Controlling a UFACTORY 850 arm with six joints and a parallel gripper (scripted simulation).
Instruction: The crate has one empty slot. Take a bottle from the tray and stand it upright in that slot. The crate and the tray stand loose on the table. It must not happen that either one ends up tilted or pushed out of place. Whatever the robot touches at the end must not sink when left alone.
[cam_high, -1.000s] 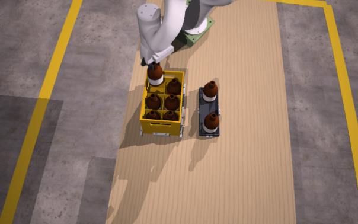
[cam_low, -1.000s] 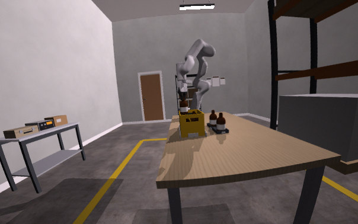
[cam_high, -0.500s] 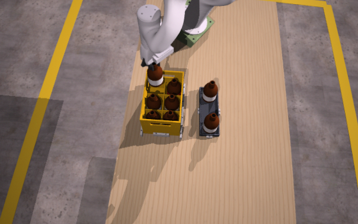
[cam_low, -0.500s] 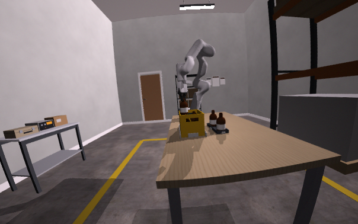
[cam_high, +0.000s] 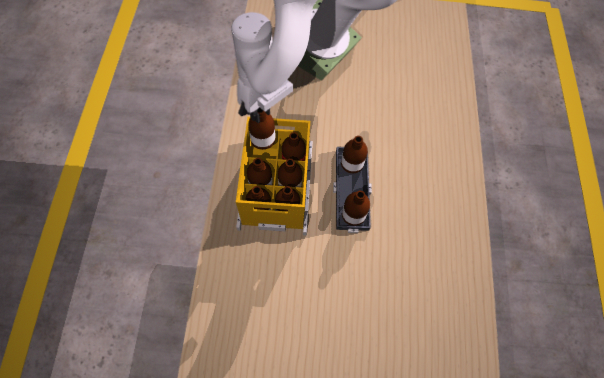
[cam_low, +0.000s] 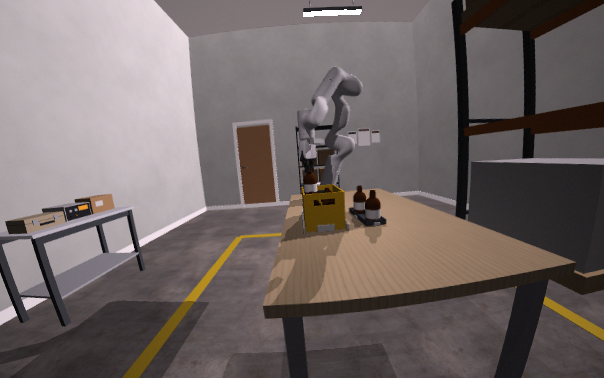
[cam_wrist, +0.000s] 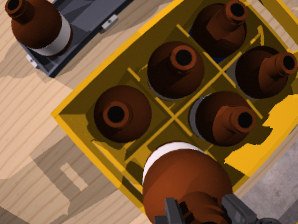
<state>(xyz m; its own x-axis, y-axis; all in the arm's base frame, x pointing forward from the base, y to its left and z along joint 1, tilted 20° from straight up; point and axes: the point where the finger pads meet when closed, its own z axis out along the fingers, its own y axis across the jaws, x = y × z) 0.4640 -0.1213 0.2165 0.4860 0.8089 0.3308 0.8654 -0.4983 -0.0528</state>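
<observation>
My hand is 8 cm short of the yellow crate, 6 cm to the right of it and 20 cm above it. Also, from my hand: dark tray 1 cm ahead, 29 cm to the left, 27 cm below.
</observation>
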